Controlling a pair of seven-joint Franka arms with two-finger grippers.
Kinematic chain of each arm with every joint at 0, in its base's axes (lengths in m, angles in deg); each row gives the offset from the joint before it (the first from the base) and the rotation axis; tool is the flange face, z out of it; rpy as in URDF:
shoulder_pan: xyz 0 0 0.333 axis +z
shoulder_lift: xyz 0 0 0 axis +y
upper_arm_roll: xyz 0 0 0.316 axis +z
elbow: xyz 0.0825 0 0 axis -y
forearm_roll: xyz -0.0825 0 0.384 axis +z
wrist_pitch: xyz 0 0 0 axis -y
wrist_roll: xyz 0.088 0 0 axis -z
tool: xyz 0 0 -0.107 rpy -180 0 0
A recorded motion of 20 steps. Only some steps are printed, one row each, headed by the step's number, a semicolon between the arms.
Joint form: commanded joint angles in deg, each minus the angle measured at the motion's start. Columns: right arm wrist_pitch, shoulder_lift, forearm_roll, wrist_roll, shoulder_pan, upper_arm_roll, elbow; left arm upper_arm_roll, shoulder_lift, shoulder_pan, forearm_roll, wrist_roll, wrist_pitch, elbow.
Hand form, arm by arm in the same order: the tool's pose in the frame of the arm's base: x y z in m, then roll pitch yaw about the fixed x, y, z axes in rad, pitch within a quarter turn. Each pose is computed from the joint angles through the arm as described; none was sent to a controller.
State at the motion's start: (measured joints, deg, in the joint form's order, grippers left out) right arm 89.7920 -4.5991 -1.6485 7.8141 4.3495 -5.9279 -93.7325; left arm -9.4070 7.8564 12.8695 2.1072 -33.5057 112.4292 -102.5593
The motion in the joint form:
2: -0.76 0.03 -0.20 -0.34 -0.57 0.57 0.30; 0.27 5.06 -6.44 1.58 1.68 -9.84 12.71
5: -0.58 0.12 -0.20 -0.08 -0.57 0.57 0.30; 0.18 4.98 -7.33 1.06 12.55 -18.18 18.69
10: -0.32 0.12 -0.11 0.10 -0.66 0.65 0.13; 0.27 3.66 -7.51 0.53 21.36 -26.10 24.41
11: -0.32 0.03 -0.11 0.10 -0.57 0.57 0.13; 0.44 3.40 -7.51 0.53 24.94 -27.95 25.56
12: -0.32 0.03 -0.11 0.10 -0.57 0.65 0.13; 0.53 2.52 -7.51 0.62 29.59 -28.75 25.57
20: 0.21 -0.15 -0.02 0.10 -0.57 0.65 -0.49; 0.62 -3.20 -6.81 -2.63 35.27 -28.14 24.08
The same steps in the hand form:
2: 0.5274 -0.0201 0.6378 3.1173 -0.0058 -0.1582; 0.6309 -0.0155 0.5125 -3.1183 -0.0142 0.4980
5: 0.5282 -0.0201 0.6372 3.1174 -0.0075 -0.1627; 0.6241 -0.0244 0.5508 -3.1093 0.0305 0.2999
10: 0.5287 -0.0200 0.6362 3.1191 -0.0089 -0.1659; 0.6081 -0.0245 0.6003 -3.1158 0.0515 0.1507
11: 0.5282 -0.0200 0.6370 3.1196 -0.0104 -0.1657; 0.6038 -0.0225 0.6097 -3.1167 0.0605 0.0923
12: 0.5282 -0.0192 0.6371 3.1195 -0.0105 -0.1643; 0.5980 -0.0218 0.6177 -3.1176 0.0607 0.0131
20: 0.5281 -0.0191 0.6344 3.1215 -0.0118 -0.1640; 0.5686 -0.0237 0.6644 3.1208 -0.0217 -0.0785

